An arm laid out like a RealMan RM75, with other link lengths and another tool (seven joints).
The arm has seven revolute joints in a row. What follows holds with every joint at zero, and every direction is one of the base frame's. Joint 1 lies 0.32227 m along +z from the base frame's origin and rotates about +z. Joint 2 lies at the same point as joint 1 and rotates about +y. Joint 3 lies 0.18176 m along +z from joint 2 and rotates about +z. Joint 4 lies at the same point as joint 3 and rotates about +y. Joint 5 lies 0.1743 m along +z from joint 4 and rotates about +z. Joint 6 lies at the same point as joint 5 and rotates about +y. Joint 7 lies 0.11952 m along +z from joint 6 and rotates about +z. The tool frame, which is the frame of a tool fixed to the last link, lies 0.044 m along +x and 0.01 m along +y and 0.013 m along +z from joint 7; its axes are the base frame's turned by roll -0.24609, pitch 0 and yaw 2.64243 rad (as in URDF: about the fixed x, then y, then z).
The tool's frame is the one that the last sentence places.
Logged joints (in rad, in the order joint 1, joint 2, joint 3, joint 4, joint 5, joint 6, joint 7), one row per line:
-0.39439 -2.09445 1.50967 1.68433 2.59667 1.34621 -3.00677
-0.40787 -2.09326 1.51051 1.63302 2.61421 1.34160 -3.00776
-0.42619 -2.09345 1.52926 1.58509 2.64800 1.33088 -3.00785
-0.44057 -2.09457 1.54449 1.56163 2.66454 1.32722 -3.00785
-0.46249 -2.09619 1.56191 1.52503 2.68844 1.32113 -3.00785
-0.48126 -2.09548 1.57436 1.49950 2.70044 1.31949 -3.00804
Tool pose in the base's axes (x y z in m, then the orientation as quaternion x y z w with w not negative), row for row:
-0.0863 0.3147 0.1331 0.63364 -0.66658 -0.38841 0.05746
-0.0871 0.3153 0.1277 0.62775 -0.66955 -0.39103 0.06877
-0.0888 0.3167 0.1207 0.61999 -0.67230 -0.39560 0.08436
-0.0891 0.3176 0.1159 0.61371 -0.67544 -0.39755 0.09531
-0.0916 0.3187 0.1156 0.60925 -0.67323 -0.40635 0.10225
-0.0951 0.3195 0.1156 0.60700 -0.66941 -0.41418 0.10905
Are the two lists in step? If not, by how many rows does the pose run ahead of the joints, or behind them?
The pose runs 2 rows ahead of the joints: the pose in row i belongs to the joints in row i + 2.
